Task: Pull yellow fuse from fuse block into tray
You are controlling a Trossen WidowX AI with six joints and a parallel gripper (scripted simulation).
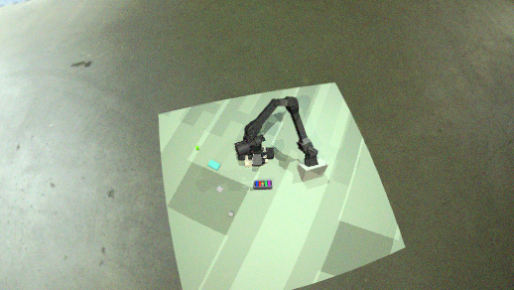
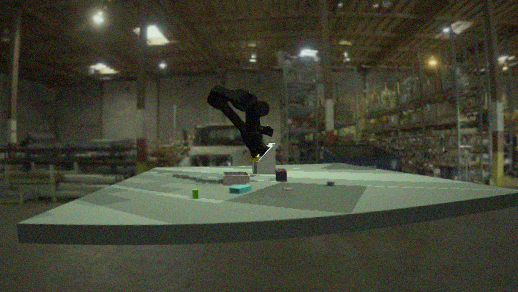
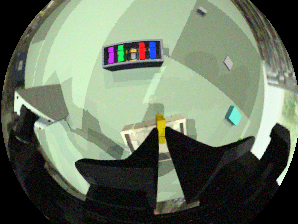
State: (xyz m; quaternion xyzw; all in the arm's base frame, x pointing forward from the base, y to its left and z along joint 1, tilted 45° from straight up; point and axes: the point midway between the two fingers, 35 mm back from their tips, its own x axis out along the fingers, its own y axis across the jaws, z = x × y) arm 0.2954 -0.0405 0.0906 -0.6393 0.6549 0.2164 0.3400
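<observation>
Right now the beige tray is 90 mm below my gripper tip, 70 mm to the right of it and 10 mm behind it. Round my gripper tip: cyan block 230 mm ahead, 90 mm below, 70 mm to the right; green cube 310 mm ahead, 200 mm to the right, 80 mm below.
</observation>
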